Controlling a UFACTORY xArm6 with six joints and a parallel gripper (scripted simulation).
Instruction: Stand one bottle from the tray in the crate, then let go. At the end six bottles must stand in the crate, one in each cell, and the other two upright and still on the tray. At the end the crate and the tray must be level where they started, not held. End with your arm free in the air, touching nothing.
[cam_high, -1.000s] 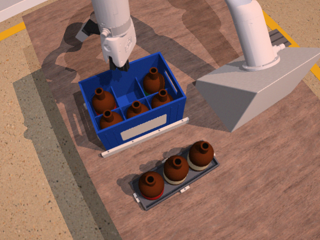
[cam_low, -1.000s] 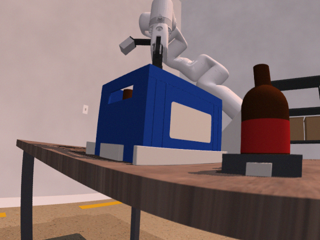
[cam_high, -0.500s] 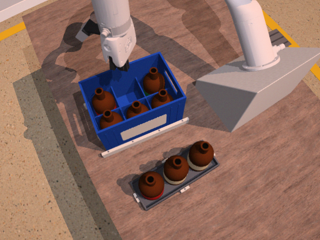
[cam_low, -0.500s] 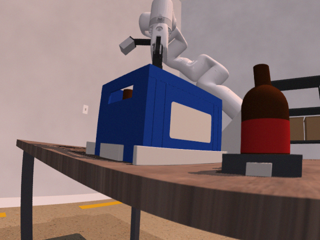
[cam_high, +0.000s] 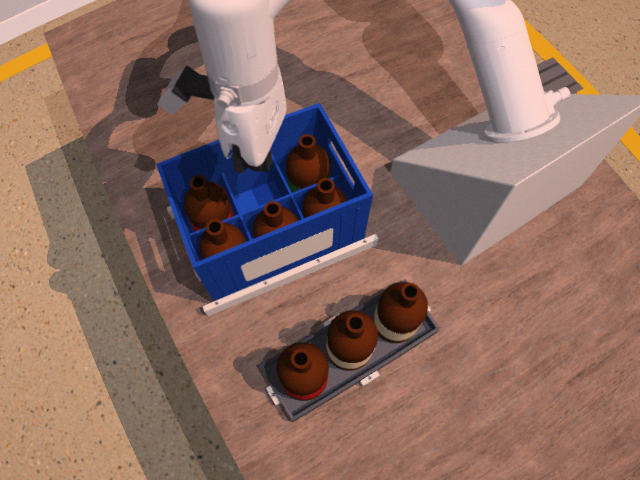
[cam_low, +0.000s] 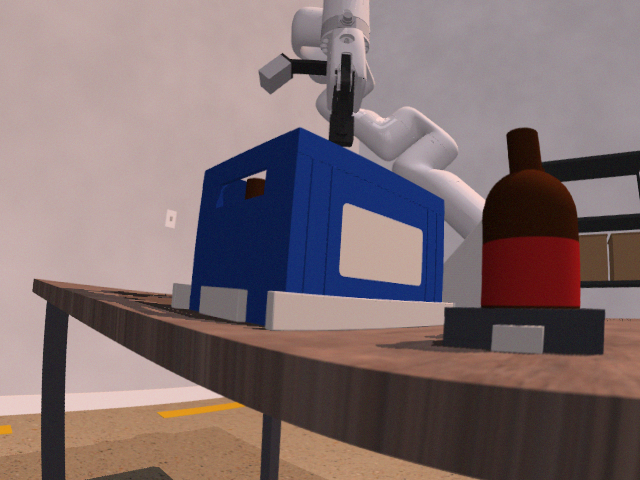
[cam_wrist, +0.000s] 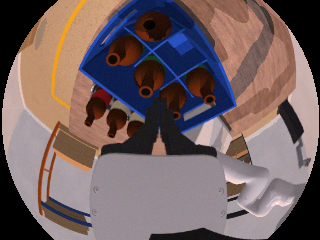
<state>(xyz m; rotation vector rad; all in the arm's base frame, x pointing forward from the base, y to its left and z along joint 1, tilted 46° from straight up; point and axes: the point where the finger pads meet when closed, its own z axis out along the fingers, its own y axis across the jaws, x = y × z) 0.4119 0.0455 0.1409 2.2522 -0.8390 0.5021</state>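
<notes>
Now: the red-labelled bottle 6 cm ahead of my hand, 25 cm to the left of it and 16 cm below it. From my hand the other things lie so: grey tray 3 cm behind, 24 cm to the left, 24 cm below; then blue crate 1 cm to the right, 16 cm below; then cream-labelled bottle 12 cm behind, 23 cm to the left, 16 cm below.
</notes>
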